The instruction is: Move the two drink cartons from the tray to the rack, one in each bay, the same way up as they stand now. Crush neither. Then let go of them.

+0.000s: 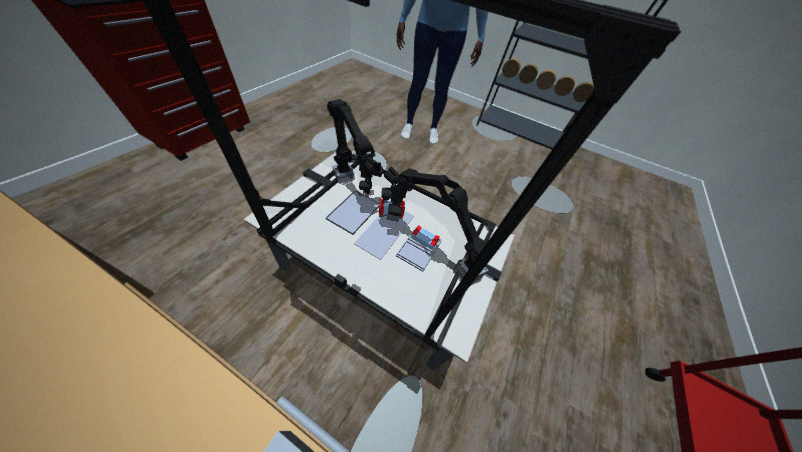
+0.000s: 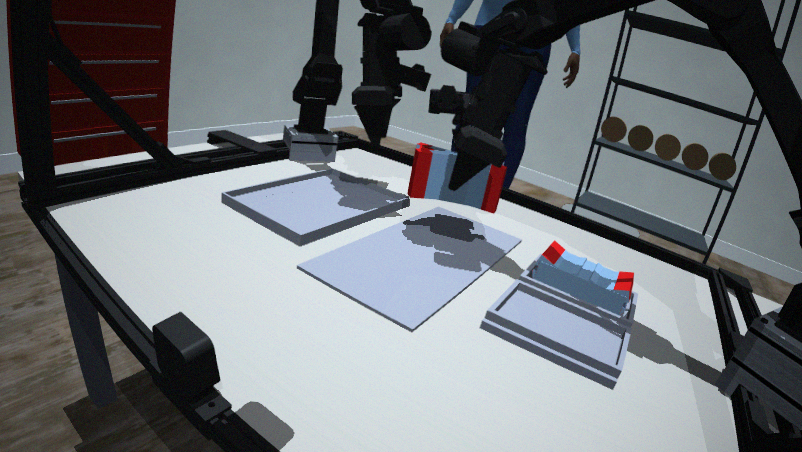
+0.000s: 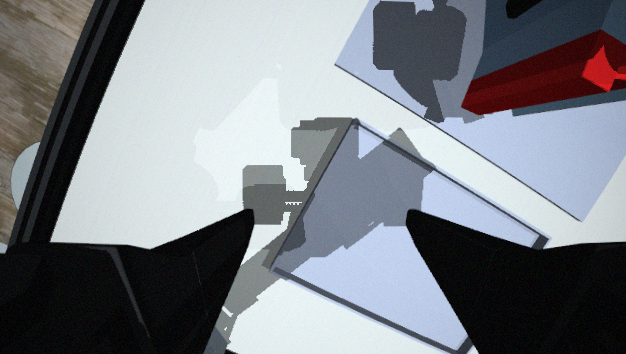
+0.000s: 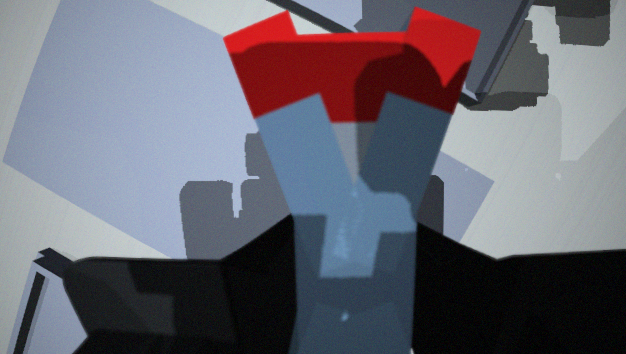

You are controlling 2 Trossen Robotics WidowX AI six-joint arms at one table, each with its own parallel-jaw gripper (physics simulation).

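Frame: origin at the left arm's base, x left, y down, z back, level; millimetres.
Seen in the pictures: left gripper, between the fingertips: (image 2: 379, 142) (image 3: 330, 216); right gripper, between the fingertips: (image 2: 451, 186) (image 3: 530, 15) (image 4: 342, 218); left arm's base, origin of its link: (image 1: 343, 168) (image 2: 310, 130).
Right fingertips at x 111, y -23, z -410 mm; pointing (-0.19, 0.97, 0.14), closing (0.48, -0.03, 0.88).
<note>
Pixels of each thing's top centre, then the offset from my right fingertips to it. "pt": a spot on its surface instead. Level surfaces: height alone.
- blue carton with red ends, centre of its top: (image 4: 358, 292) (image 2: 461, 154) (image 1: 392, 203) dx +4, dy -50, dz -3 mm
- second carton, centre of its top: (image 2: 587, 270) (image 1: 425, 235) dx +109, dy +37, dz -197 mm
- rack, centre of its top: (image 2: 574, 301) (image 1: 420, 246) dx +61, dy +58, dz -229 mm
- tray, centre of its top: (image 3: 417, 256) (image 2: 319, 194) (image 1: 354, 209) dx -157, dy +62, dz +118 mm
- thin flat mat, height of its surface: dy +74 mm
- small black box, a spot on its surface: (image 2: 185, 353) (image 1: 342, 282) pt dx -359, dy +26, dz -275 mm
A blue carton with red ends (image 1: 385, 208) (image 2: 436, 171) (image 3: 530, 80) (image 4: 295, 160) is in my right gripper (image 1: 396, 208) (image 2: 457, 182) (image 4: 342, 218), shut across its narrow middle. It hangs above the far part of the flat mat, its red ends pointing sideways. The second carton (image 1: 425, 235) (image 2: 584, 280) sits in the far bay of the rack (image 1: 414, 255) (image 2: 553, 349) (image 4: 27, 295), red ends at both sides. The near bay is empty. The tray (image 1: 351, 214) (image 2: 261, 220) (image 3: 400, 290) (image 4: 505, 55) is empty. My left gripper (image 1: 365, 188) (image 2: 375, 137) (image 3: 330, 216) is open above the tray area.
The thin flat mat (image 1: 373, 241) (image 2: 370, 280) (image 3: 575, 165) (image 4: 115, 100) lies between tray and rack. A dark frame with uprights surrounds the table. A small black box (image 1: 340, 278) (image 2: 185, 353) is on the near frame rail. The two grippers are close together.
</note>
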